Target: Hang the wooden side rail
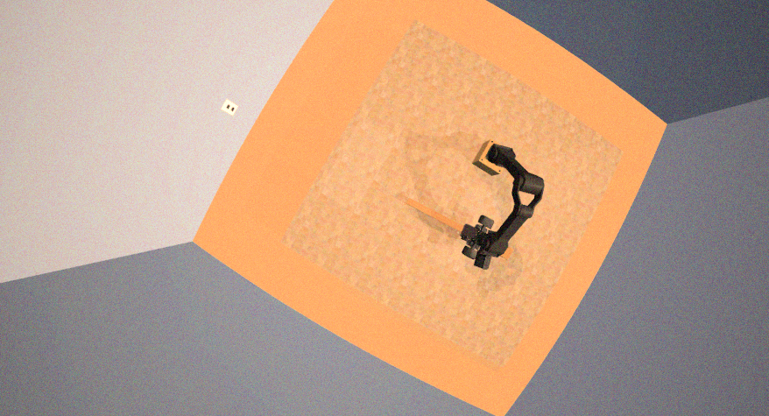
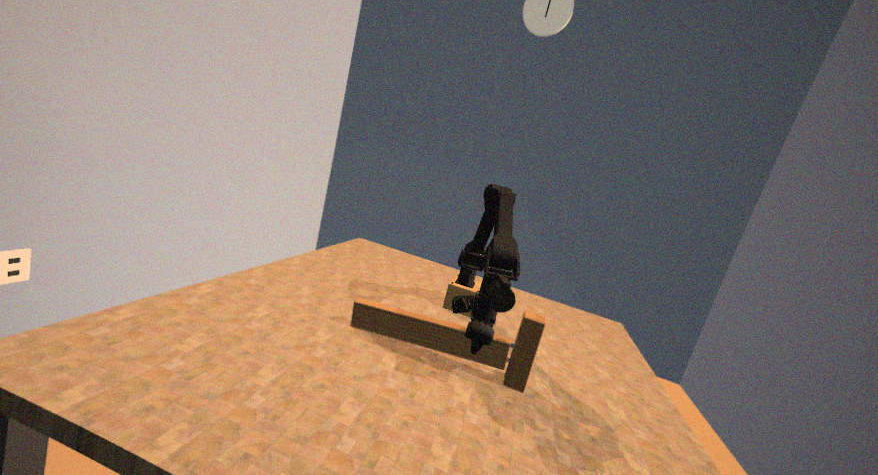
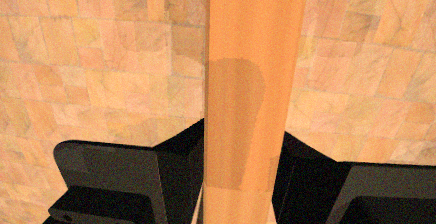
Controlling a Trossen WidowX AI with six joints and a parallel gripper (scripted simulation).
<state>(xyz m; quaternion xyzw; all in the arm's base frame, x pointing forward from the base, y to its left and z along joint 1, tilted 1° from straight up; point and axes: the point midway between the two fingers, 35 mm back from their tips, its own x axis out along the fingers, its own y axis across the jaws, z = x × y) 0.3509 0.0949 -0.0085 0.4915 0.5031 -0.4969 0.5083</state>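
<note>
Right now the headboard post is 110 mm to the left of my gripper tip and 40 mm above it.
</note>
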